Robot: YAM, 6 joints.
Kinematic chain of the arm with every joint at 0, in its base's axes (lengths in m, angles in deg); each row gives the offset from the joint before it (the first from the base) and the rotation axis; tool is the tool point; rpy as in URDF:
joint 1: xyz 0 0 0.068 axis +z
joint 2: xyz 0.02 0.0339 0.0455 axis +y
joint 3: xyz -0.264 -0.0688 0 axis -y
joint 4: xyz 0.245 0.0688 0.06 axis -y
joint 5: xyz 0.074 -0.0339 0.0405 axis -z
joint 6: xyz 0.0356 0 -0.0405 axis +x
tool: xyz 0 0 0 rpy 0 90 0
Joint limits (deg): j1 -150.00..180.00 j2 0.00..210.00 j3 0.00..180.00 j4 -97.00..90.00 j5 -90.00..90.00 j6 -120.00..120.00
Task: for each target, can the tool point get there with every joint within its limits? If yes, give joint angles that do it. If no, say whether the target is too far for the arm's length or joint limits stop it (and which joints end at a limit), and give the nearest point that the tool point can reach.
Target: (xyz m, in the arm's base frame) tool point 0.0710 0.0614 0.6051
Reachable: yes | joints 41.37 56.14 102.60 -17.27 1.41 72.03
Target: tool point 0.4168 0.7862 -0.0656
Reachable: no: too far | nearest point 0.2965 0.5593 -0.0127 | short by 0.262 m
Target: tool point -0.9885 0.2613 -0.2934
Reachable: no: too far | nearest point -0.5800 0.1533 -0.1219 | short by 0.456 m
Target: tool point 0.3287 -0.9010 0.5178
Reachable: no: too far | nearest point 0.2039 -0.5588 0.3610 | short by 0.397 m
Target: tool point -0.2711 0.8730 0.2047
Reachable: no: too far | nearest point -0.1906 0.6137 0.1770 | short by 0.273 m
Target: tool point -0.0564 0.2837 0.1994
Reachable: yes | joints 108.05 86.37 43.21 3.22 74.11 -17.35
